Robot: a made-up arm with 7 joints.
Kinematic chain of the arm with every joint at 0, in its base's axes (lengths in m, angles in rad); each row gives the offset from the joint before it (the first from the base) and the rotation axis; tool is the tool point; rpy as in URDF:
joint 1: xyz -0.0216 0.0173 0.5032 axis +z
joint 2: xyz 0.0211 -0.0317 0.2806 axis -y
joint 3: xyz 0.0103 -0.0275 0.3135 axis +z
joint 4: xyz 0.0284 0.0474 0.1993 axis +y
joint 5: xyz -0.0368 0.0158 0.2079 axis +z
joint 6: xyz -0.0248 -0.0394 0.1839 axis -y
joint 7: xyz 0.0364 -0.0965 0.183 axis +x
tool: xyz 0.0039 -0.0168 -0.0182 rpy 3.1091 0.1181 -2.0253
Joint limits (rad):
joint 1: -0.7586..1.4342
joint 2: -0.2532..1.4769
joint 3: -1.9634..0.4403
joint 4: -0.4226..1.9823
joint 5: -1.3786..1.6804
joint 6: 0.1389..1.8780
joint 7: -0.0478..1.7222
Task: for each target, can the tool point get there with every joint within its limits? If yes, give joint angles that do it. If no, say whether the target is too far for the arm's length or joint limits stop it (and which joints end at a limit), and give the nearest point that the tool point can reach.
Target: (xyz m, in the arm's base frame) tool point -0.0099 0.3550 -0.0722
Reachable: no: joint limits stop it (at a limit: joint 1, joint 2, joint 4, joint 6, joint 7) | nearest point -0.5189 0.5902 0.4888 | short by 0.793 m
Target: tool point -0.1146 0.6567 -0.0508
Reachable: no: joint limits stop it (at a limit: joint 1, joint 2, joint 4, joint 6, joint 7) | nearest point -0.4844 0.6279 0.5089 | short by 0.671 m
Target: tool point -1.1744 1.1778 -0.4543
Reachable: no: too far | nearest point -0.7223 0.6430 0.4799 | short by 1.167 m
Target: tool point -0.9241 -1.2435 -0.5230
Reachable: no: too far | nearest point -0.5666 -0.7440 0.4750 | short by 1.172 m
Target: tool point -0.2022 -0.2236 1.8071
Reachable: yes | joints 0.4374 0.3703 -1.1367 0.6216 -0.6839 1.1580 0.4106
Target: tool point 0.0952 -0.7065 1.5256
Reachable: yes | joints 1.2028 0.9173 -0.8427 0.8110 -0.0431 0.5067 0.6754
